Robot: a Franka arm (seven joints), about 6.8 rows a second.
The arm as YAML. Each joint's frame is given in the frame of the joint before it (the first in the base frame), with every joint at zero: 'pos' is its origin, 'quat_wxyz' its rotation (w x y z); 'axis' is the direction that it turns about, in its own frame. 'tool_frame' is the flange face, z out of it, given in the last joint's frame.
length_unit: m
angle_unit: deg
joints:
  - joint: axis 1
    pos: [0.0, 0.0, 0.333]
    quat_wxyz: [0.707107, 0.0, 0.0, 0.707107]
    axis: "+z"
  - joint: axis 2
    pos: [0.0, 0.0, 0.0]
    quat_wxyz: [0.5, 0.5, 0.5, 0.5]
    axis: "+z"
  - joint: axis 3
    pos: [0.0, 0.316, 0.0]
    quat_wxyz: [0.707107, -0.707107, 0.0, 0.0]
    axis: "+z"
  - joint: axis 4
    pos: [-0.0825, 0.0, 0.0]
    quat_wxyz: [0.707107, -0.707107, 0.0, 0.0]
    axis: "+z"
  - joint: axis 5
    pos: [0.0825, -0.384, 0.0]
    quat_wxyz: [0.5, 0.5, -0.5, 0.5]
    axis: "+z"
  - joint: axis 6
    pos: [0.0, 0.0, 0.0]
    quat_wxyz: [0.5, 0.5, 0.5, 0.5]
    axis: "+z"
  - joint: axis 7
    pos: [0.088, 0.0, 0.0]
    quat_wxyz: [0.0, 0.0, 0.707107, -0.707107]
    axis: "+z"
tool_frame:
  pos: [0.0, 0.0, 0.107]
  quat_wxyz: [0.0, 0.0, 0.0, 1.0]
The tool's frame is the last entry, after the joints.
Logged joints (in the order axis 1, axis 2, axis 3, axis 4, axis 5, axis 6, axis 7), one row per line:
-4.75, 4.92, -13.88, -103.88, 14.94, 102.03, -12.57
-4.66, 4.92, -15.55, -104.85, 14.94, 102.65, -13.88
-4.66, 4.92, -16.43, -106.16, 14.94, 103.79, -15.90
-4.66, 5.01, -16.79, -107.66, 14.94, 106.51, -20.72
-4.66, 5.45, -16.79, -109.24, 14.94, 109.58, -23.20
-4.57, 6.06, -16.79, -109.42, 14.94, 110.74, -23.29
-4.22, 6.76, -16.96, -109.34, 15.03, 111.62, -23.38
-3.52, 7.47, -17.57, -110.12, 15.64, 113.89, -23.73
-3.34, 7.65, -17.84, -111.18, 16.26, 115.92, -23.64
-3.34, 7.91, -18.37, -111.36, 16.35, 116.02, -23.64
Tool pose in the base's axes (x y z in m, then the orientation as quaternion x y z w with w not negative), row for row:
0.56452, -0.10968, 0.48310, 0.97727, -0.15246, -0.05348, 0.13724
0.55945, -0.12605, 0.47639, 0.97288, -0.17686, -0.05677, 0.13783
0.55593, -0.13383, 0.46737, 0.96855, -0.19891, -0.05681, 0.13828
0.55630, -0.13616, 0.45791, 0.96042, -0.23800, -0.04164, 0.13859
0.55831, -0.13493, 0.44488, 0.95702, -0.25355, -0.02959, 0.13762
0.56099, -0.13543, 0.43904, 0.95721, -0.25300, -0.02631, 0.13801
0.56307, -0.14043, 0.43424, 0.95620, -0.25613, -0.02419, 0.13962
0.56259, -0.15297, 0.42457, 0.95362, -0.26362, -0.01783, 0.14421
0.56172, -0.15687, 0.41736, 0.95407, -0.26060, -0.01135, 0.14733
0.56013, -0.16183, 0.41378, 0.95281, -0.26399, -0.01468, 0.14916
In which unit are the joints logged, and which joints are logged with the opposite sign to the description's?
The joints are logged in degrees. Opposite sign: axis 1, axis 5, axis 7.
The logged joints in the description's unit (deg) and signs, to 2 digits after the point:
4.75, 4.92, -13.88, -103.88, -14.94, 102.03, 12.57
4.66, 4.92, -15.55, -104.85, -14.94, 102.65, 13.88
4.66, 4.92, -16.43, -106.16, -14.94, 103.79, 15.90
4.66, 5.01, -16.79, -107.66, -14.94, 106.51, 20.72
4.66, 5.45, -16.79, -109.24, -14.94, 109.58, 23.20
4.57, 6.06, -16.79, -109.42, -14.94, 110.74, 23.29
4.22, 6.76, -16.96, -109.34, -15.03, 111.62, 23.38
3.52, 7.47, -17.57, -110.12, -15.64, 113.89, 23.73
3.34, 7.65, -17.84, -111.18, -16.26, 115.92, 23.64
3.34, 7.91, -18.37, -111.36, -16.35, 116.02, 23.64

